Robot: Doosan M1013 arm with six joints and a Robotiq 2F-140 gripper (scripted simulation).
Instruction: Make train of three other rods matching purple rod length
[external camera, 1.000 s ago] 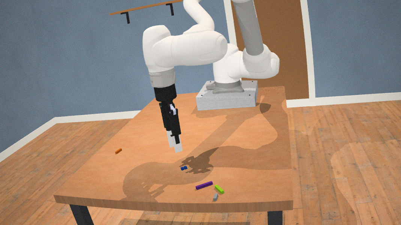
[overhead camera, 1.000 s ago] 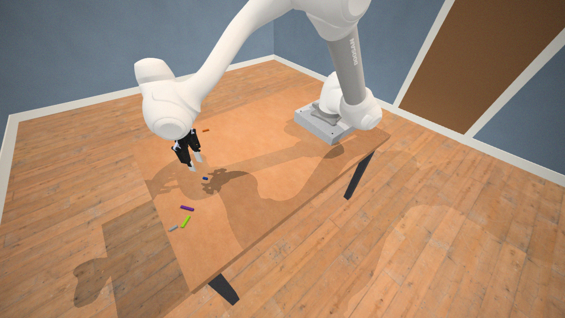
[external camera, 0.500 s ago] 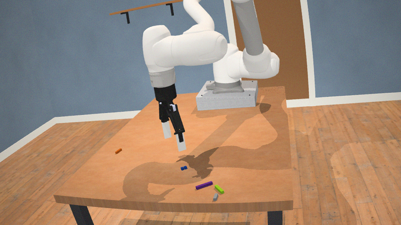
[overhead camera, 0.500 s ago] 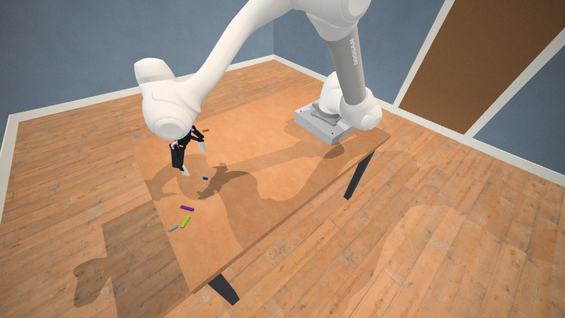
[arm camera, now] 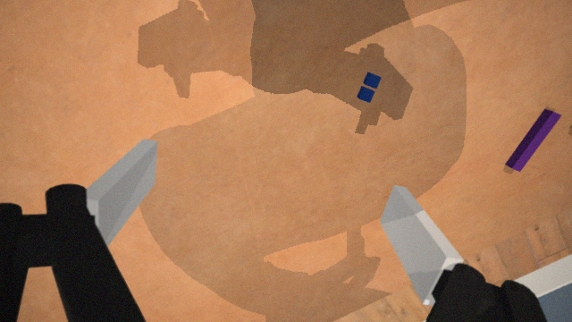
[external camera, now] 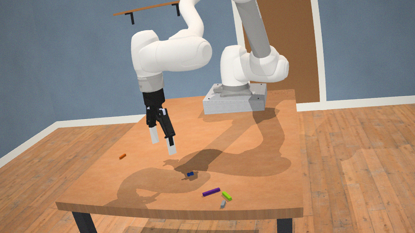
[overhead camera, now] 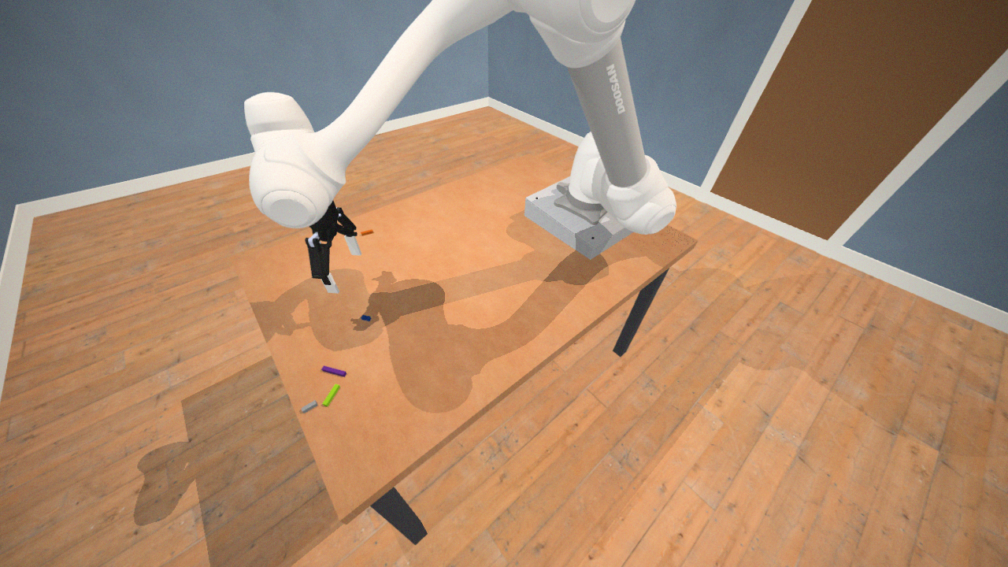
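The orange rod lies 20 cm behind my hand, 25 cm to the right of it and 12 cm below it. Round my hand: grey rod (26 cm ahead, 21 cm to the left, 12 cm below); lime rod (21 cm ahead, 22 cm to the left, 12 cm below); purple rod (17 cm ahead, 17 cm to the left, 12 cm below).
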